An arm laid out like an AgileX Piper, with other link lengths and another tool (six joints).
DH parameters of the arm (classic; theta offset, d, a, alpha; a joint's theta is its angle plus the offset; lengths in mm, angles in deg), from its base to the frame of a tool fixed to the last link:
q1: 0 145.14 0 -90
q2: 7.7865 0 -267.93 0
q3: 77.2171 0 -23.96 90
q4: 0 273.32 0 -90
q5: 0 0 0 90
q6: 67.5 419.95 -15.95 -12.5
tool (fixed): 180 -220.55 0 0
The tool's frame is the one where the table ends.
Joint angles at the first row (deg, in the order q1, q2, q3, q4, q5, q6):
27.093, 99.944, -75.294, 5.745, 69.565, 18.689
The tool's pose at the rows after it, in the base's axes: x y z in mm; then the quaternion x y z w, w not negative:
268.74, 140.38, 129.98, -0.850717, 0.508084, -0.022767, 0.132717
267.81, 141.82, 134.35, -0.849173, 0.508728, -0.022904, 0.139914
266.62, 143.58, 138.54, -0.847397, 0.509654, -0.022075, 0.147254
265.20, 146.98, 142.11, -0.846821, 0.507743, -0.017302, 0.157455
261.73, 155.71, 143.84, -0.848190, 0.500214, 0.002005, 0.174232
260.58, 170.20, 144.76, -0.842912, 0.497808, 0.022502, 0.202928
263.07, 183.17, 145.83, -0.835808, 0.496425, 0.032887, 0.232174
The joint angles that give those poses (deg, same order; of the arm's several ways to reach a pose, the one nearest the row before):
27.093, 98.993, -75.294, 5.951, 69.592, 18.688
27.093, 98.185, -75.294, 6.417, 69.693, 18.689
27.094, 97.416, -75.295, 6.992, 69.802, 18.689
27.092, 96.761, -75.295, 8.137, 69.803, 18.093
27.094, 96.533, -75.294, 11.169, 69.801, 16.018
27.094, 96.532, -75.292, 15.333, 68.571, 14.199
27.094, 96.533, -75.294, 18.679, 66.639, 12.762

